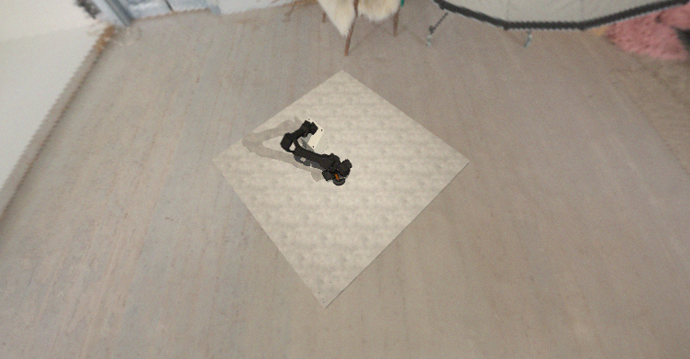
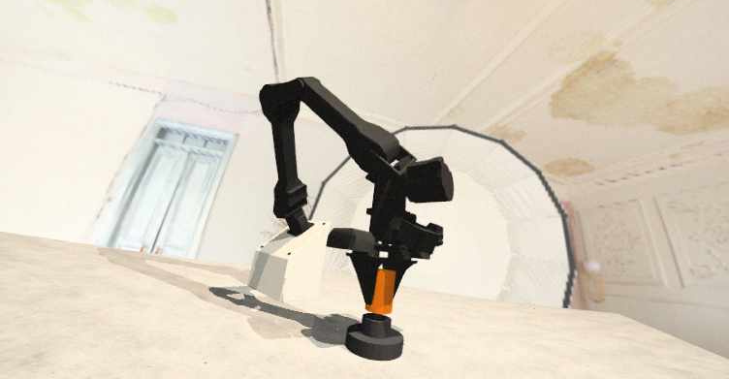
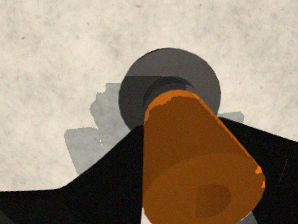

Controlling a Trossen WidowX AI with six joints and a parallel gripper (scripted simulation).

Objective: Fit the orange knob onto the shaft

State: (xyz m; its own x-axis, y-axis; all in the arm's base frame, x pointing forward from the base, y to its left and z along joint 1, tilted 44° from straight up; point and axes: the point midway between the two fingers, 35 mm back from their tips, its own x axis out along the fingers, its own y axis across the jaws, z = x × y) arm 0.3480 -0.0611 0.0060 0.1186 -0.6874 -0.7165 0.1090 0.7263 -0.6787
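Right now my gripper tip is 3 cm above the dark round pedestal. From my gripper tip the other things lie so: orange knob (2 cm above).
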